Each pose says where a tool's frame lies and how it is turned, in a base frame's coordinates. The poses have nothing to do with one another.
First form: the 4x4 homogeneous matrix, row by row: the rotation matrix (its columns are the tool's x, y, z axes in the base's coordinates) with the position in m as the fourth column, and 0 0 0 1 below. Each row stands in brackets.
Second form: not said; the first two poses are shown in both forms.
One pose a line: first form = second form
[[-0.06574, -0.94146, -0.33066, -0.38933], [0.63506, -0.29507, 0.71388, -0.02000], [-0.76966, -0.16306, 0.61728, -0.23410], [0, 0, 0, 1]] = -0.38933, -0.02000, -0.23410, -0.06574, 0.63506, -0.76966, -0.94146, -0.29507, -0.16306
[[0.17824, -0.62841, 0.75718, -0.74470], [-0.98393, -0.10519, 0.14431, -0.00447], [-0.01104, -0.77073, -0.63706, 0.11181], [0, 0, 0, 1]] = -0.74470, -0.00447, 0.11181, 0.17824, -0.98393, -0.01104, -0.62841, -0.10519, -0.77073
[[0.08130, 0.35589, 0.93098, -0.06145], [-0.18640, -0.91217, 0.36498, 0.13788], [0.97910, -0.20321, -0.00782, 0.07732], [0, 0, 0, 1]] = -0.06145, 0.13788, 0.07732, 0.08130, -0.18640, 0.97910, 0.35589, -0.91217, -0.20321
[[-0.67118, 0.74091, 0.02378, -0.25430], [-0.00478, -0.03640, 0.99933, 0.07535], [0.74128, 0.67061, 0.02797, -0.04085], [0, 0, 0, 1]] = -0.25430, 0.07535, -0.04085, -0.67118, -0.00478, 0.74128, 0.74091, -0.03640, 0.67061
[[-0.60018, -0.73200, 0.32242, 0.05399], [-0.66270, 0.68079, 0.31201, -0.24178], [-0.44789, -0.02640, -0.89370, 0.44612], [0, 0, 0, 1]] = 0.05399, -0.24178, 0.44612, -0.60018, -0.66270, -0.44789, -0.73200, 0.68079, -0.02640
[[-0.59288, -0.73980, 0.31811, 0.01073], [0.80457, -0.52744, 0.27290, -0.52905], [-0.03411, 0.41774, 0.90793, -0.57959], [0, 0, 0, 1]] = 0.01073, -0.52905, -0.57959, -0.59288, 0.80457, -0.03411, -0.73980, -0.52744, 0.41774
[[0.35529, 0.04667, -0.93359, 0.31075], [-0.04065, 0.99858, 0.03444, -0.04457], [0.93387, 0.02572, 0.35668, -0.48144], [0, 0, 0, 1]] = 0.31075, -0.04457, -0.48144, 0.35529, -0.04065, 0.93387, 0.04667, 0.99858, 0.02572
